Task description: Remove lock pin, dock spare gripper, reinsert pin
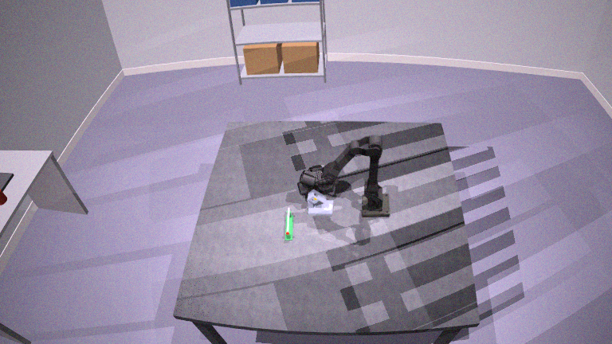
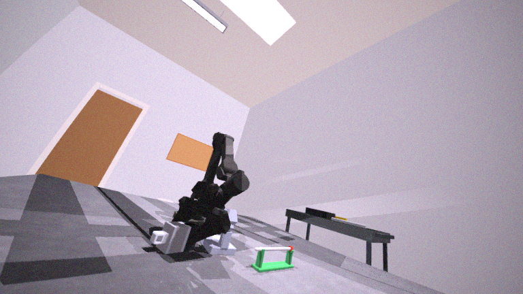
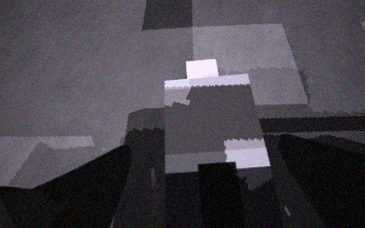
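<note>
Right now my gripper tip is 1 cm past the mount, 14 cm to the right of it and 3 cm below it. Round my gripper tip: green cradle: 11 cm ahead, 25 cm to the left; spare gripper: right at my gripper tip.
</note>
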